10 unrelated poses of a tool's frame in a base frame.
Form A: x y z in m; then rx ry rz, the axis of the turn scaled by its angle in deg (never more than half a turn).
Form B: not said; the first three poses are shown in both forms.
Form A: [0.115, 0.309, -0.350, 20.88, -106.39, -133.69]
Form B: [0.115, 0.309, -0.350, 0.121, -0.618, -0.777, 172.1]
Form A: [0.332, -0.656, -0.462, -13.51, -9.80, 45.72]
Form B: [0.332, -0.656, -0.462, -0.278, -0.201, 0.939, 48.7]
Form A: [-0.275, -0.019, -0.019, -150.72, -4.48, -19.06]
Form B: [-0.275, -0.019, -0.019, -0.992, -0.029, -0.125, 152.0]
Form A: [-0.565, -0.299, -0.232, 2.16, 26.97, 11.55]
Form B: [-0.565, -0.299, -0.232, 0.073, 0.917, 0.393, 29.4]
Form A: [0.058, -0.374, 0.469, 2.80, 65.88, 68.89]
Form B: [0.058, -0.374, 0.469, 0.029, 0.691, 0.722, 95.4]
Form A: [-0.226, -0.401, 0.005, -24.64, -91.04, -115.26]
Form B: [-0.226, -0.401, 0.005, -0.165, -0.611, -0.774, 148.9]
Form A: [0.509, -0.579, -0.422, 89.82, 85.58, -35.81]
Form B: [0.509, -0.579, -0.422, 0.696, 0.663, -0.277, 129.1]
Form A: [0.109, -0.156, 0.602, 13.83, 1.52, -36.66]
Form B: [0.109, -0.156, 0.602, 0.353, 0.039, -0.935, 39.2]
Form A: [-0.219, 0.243, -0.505, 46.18, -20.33, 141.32]
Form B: [-0.219, 0.243, -0.505, 0.308, -0.135, 0.942, 150.1]
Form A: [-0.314, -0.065, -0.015, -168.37, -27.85, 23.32]
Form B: [-0.314, -0.065, -0.015, -0.978, -0.162, 0.135, 172.2]
